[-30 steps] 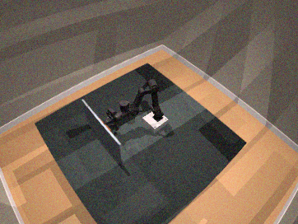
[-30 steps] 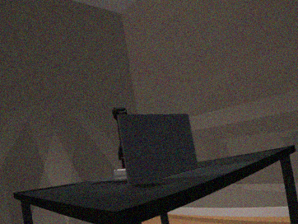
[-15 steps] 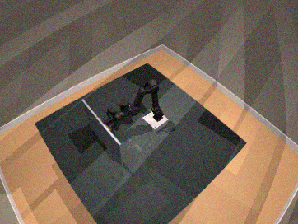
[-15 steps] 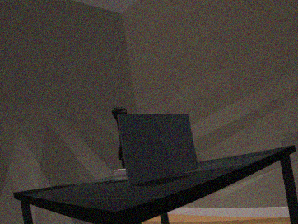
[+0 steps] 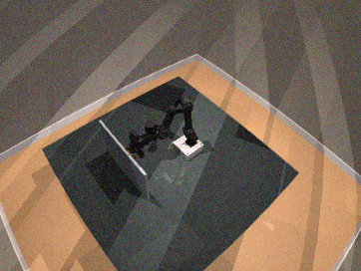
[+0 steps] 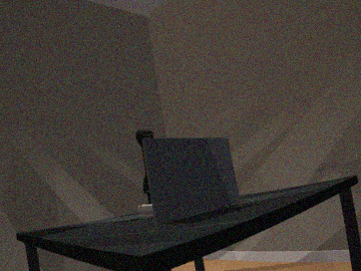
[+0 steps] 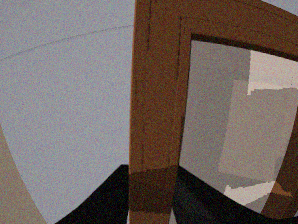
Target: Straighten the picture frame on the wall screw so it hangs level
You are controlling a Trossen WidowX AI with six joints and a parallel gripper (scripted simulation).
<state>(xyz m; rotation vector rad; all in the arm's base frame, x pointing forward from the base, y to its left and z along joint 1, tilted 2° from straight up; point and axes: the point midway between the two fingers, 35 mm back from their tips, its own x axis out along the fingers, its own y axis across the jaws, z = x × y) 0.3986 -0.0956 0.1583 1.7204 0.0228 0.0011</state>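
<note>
Right now the brown wooden picture frame is 1 cm to the left of my gripper tip and 5 cm below it. Round my gripper tip: wall panel: 2 cm ahead, 1 cm to the left, 6 cm below.
</note>
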